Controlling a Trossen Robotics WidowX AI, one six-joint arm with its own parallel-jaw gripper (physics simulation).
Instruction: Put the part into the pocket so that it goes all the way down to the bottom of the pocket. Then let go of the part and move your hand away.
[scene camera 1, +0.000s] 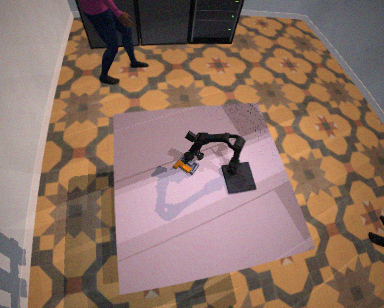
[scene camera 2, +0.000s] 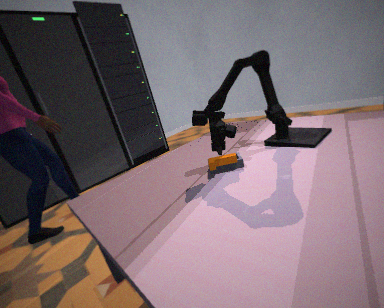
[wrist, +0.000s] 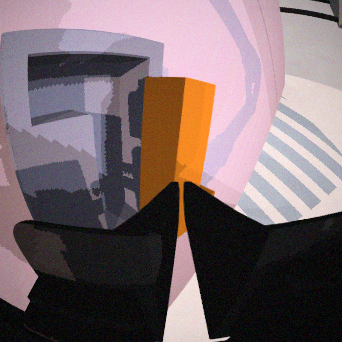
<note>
My gripper (wrist: 180, 188) is shut, holding nothing. Also in view: an orange part (wrist: 176, 113). Also in view: a grey pocket block (wrist: 78, 92).
</note>
